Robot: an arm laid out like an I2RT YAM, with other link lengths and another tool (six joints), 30 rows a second.
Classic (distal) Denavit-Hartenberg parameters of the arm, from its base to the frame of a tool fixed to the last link. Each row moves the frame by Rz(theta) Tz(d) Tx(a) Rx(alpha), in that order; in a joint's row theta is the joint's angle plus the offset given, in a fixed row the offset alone. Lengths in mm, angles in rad.
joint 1: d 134.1  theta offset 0  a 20.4  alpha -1.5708
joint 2: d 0  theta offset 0  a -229.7  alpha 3.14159
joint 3: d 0  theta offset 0.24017  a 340.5  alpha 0
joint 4: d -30  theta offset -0.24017  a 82.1  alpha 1.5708
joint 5: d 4  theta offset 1.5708  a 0  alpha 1.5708
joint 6: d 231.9  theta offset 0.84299  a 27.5  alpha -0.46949
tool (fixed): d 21.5  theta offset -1.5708  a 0  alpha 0
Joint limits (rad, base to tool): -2.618..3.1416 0..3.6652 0..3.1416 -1.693..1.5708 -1.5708..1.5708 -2.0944..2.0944
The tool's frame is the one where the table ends.
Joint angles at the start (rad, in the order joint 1, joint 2, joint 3, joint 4, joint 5, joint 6): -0.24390 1.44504 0.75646 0.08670 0.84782 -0.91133
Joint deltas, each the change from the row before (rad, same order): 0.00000 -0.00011 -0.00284 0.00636 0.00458 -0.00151; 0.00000 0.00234 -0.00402 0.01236 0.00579 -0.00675; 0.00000 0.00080 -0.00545 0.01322 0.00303 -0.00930; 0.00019 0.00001 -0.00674 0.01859 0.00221 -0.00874; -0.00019 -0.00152 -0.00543 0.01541 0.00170 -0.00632
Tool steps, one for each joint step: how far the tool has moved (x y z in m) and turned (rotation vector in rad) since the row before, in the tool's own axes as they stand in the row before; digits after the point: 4 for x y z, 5 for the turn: -0.0001 0.0010 0.0000 -0.00367 0.00207 0.00323; -0.0001 0.0009 0.0004 -0.00641 0.00350 0.00076; -0.0001 0.0004 0.0003 -0.00484 0.00429 -0.00205; 0.0006 0.0003 -0.0002 -0.00236 0.00757 0.00140; 0.0010 0.0007 -0.0005 -0.00117 0.00717 0.00339
